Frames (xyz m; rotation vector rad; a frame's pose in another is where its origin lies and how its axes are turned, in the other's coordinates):
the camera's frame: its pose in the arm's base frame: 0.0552 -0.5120 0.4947 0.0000 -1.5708 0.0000
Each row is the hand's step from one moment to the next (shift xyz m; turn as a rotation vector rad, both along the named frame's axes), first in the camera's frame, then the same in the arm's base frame.
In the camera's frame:
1: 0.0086 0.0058 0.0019 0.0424 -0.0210 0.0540
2: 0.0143 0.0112 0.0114 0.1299 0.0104 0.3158
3: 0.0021 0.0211 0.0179 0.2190 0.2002 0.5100
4: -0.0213 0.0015 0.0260 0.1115 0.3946 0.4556
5: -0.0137 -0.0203 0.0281 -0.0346 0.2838 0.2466
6: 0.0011 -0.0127 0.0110 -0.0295 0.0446 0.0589
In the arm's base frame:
1: -0.0019 0.0058 0.0086 -0.0540 -0.0210 0.0424
2: -0.0114 0.0112 0.0143 -0.3158 0.0104 0.1299
3: -0.0179 0.0211 0.0021 -0.5100 0.2002 0.2190
4: -0.0260 0.0015 -0.0213 -0.4556 0.3946 0.1115
5: -0.0281 -0.0203 -0.0137 -0.2466 0.2838 -0.0346
6: -0.0110 -0.0127 0.0011 -0.0589 0.0446 -0.0295

